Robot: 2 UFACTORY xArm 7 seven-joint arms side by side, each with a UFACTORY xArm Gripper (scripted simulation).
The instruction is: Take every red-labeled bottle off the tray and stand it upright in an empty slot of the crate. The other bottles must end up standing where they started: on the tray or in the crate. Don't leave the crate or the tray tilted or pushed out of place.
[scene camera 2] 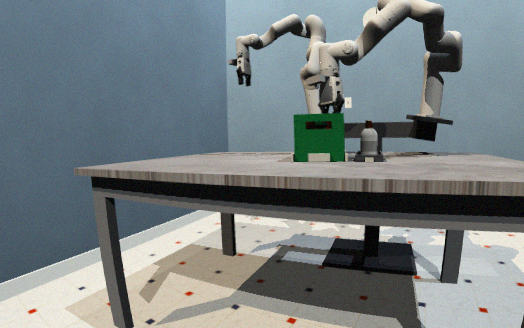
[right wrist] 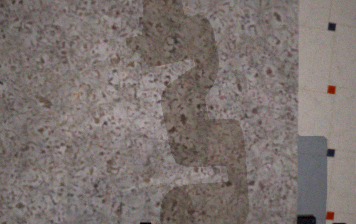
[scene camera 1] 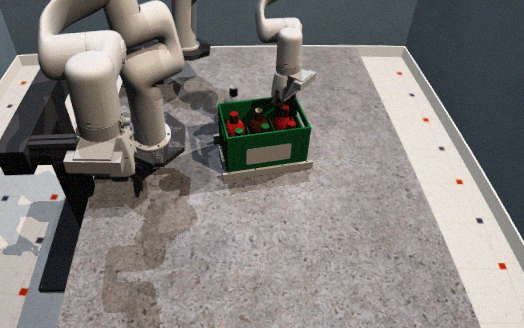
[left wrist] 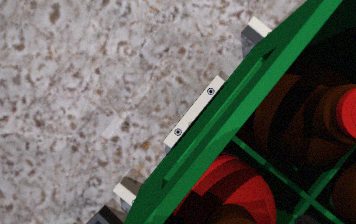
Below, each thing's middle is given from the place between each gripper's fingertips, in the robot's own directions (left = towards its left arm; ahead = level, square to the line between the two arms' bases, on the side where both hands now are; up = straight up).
The green crate (scene camera 2: 306,141) lies 8 cm below my left hand (scene camera 1: 284,111), 7 cm to the right of it and 7 cm behind it.
Right now the green crate is 27 cm ahead of my right hand, 57 cm to the left of it and 34 cm below it.
